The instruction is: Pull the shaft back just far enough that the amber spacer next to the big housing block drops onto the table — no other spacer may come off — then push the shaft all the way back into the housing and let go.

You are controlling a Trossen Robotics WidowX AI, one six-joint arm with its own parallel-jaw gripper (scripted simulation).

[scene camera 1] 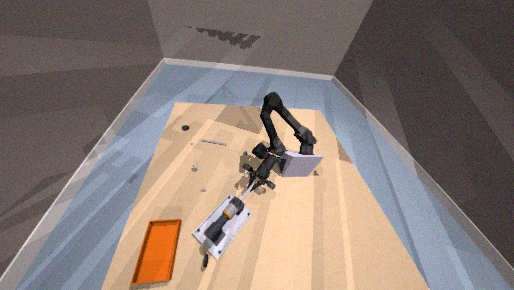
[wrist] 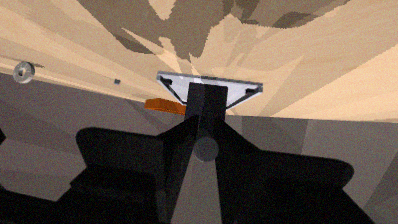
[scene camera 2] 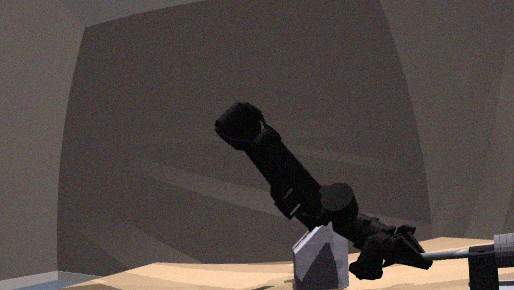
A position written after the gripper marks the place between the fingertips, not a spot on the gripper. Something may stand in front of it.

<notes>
In view: the gripper [scene camera 2: 430, 266], a baseplate [scene camera 1: 216, 232] and an orange tray [scene camera 1: 157, 254].
The gripper is seen too in the wrist view [wrist: 206, 120]. The baseplate also shows in the wrist view [wrist: 209, 97].
</notes>
